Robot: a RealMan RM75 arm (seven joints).
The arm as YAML. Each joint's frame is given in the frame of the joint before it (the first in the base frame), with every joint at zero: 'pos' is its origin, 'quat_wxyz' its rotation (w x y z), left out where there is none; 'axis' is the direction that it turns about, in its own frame. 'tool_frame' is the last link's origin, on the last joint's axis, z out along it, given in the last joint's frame.
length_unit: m
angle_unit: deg
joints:
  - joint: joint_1
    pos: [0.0, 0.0, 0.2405]
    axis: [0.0, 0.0, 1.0]
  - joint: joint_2
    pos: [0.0, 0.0, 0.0]
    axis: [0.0, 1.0, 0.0]
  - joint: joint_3
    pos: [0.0, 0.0, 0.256]
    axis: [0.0, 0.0, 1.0]
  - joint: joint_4
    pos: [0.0, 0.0, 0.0]
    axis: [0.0, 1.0, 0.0]
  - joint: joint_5
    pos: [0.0, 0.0, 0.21]
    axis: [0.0, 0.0, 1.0]
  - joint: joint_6
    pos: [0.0, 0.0, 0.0]
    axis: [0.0, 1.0, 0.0]
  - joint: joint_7
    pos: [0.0, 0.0, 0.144]
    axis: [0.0, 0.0, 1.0]
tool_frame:
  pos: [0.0, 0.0, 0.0]
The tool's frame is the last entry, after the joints.
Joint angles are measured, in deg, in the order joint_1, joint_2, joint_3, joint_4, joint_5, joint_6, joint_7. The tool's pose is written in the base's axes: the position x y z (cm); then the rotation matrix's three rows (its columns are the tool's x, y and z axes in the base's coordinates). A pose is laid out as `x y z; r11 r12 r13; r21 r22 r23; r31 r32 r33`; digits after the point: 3 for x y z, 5 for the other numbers.
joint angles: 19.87, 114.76, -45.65, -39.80, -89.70, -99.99, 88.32
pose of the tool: 26.982 29.341 5.740; 0.53579 -0.56051 -0.63147; -0.36853 -0.82812 0.42237; -0.75968 0.00642 -0.65026
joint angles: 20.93, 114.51, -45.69, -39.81, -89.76, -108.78, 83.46
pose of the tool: 25.384 27.965 6.041; 0.57893 -0.39351 -0.71414; -0.27974 -0.91853 0.27936; -0.76589 0.03805 -0.64185
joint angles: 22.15, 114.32, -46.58, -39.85, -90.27, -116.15, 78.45
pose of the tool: 24.095 26.728 6.154; 0.60915 -0.22229 -0.76126; -0.18977 -0.97288 0.13224; -0.77002 0.06391 -0.63481
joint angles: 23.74, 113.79, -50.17, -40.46, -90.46, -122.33, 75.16
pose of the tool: 22.762 25.702 6.080; 0.63724 -0.05015 -0.76903; -0.12922 -0.99071 -0.04246; -0.75975 0.12643 -0.63780
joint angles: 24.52, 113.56, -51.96, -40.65, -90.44, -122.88, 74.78
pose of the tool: 22.310 25.740 5.876; 0.65161 -0.01282 -0.75844; -0.12137 -0.98874 -0.08756; -0.74878 0.14910 -0.64583
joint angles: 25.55, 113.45, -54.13, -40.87, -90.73, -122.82, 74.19
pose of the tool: 21.768 25.915 5.435; 0.67235 0.02481 -0.73981; -0.11082 -0.98480 -0.13374; -0.73189 0.17190 -0.65939
